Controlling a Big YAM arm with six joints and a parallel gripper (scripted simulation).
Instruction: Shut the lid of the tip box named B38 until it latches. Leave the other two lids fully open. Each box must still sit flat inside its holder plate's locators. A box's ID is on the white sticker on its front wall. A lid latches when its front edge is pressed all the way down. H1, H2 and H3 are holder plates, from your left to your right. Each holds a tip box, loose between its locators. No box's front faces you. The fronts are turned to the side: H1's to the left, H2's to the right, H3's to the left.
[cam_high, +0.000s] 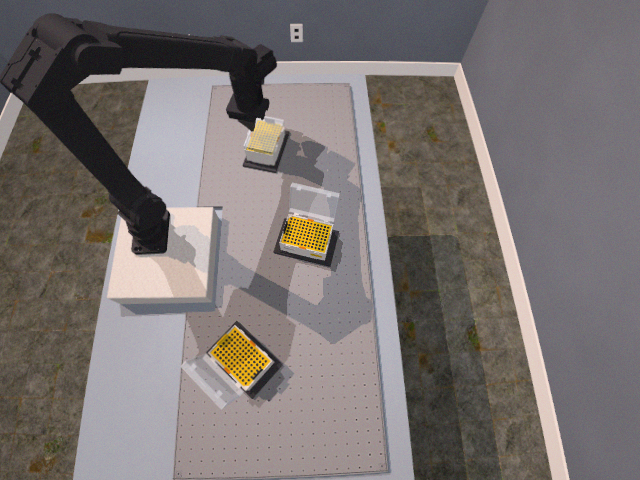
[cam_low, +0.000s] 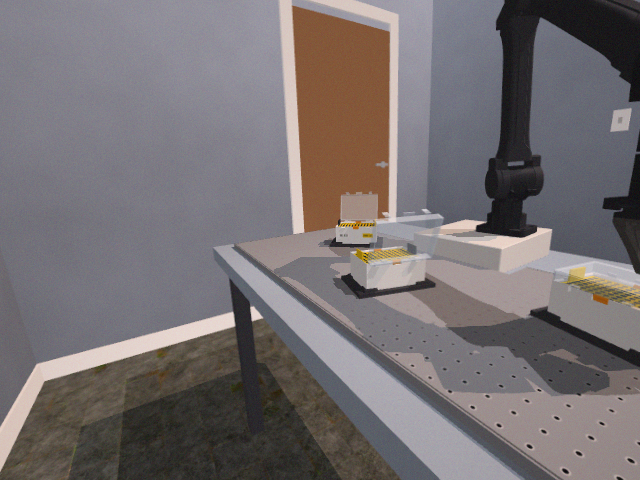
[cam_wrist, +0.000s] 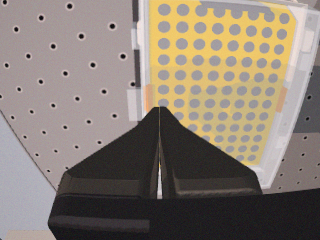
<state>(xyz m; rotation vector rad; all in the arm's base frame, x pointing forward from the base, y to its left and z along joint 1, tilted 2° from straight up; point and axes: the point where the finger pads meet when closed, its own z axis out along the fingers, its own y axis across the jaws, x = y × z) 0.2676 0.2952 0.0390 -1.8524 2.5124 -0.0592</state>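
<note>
Right now my hand is 30 mm short of the yellow tip rack, 10 mm to the left of it and 30 mm above it. Also, from my hand: tip box (140 mm ahead, 320 mm to the right, 20 mm below); clear lid (150 mm ahead, 270 mm to the right, 20 mm above).
</note>
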